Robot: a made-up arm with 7 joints.
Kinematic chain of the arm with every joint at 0, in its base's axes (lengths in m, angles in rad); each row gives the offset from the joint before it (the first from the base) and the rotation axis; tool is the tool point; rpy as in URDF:
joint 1: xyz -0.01 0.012 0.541 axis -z
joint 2: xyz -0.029 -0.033 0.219 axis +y
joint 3: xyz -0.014 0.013 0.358 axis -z
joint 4: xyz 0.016 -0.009 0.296 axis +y
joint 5: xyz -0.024 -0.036 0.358 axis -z
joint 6: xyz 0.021 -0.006 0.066 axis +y
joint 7: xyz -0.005 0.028 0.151 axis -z
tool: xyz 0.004 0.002 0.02 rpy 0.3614 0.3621 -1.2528
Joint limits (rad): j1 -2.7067..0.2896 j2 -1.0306..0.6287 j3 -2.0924..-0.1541 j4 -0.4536..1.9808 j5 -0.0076..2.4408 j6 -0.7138..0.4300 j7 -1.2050..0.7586
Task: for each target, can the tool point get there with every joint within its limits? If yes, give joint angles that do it. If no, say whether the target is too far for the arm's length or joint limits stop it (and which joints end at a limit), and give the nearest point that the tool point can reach.
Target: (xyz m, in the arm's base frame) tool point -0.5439 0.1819 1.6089
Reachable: yes | joints -0.7636 -0.5634 -1.1381 1.2537 1.2391 -0.1940 0.4803
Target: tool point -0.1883 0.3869 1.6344
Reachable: yes | joints -1.0560 -0.2165 -0.7008 1.3154 1.8619 -0.2937 0.3018
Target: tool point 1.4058 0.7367 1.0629
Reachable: no: too far | nearest point 0.8356 0.4448 1.1800 | short by 0.651 m
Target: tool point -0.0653 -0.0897 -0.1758
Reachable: no: joint limits stop it (at a limit: joint 2, joint 3, joint 4, joint 6, joint 7) | nearest point -0.3192 -0.5566 0.7198 | short by 1.041 m
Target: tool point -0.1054 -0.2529 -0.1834
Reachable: no: joint limits stop it (at a limit: joint 2, joint 3, joint 4, joint 6, joint 7) | nearest point -0.2317 -0.6036 0.7162 | short by 0.974 m
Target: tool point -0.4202 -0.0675 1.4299
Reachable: yes | joints -1.8568 -0.5377 -0.9030 1.7638 1.4637 -0.0379 0.4251
